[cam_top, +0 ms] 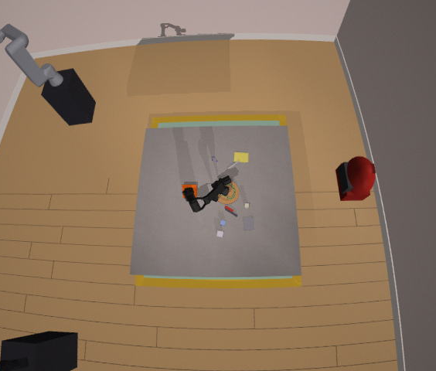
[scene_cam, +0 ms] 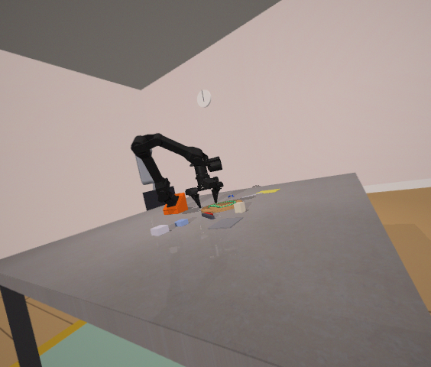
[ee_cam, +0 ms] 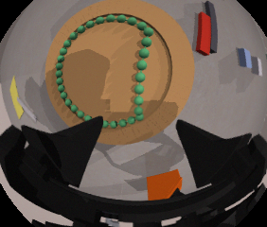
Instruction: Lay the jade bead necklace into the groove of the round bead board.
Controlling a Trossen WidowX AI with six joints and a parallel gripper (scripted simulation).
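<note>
My gripper tip is now 7 cm short of the round wooden bead board, 1 cm to the right of it and 1 cm above it. From my gripper tip the other things lie so: beige cube (21 cm ahead, 12 cm to the right); red-handled tool (14 cm to the right, 8 cm ahead, 1 cm below); blue block (24 cm to the right, 2 cm ahead, 1 cm below).
</note>
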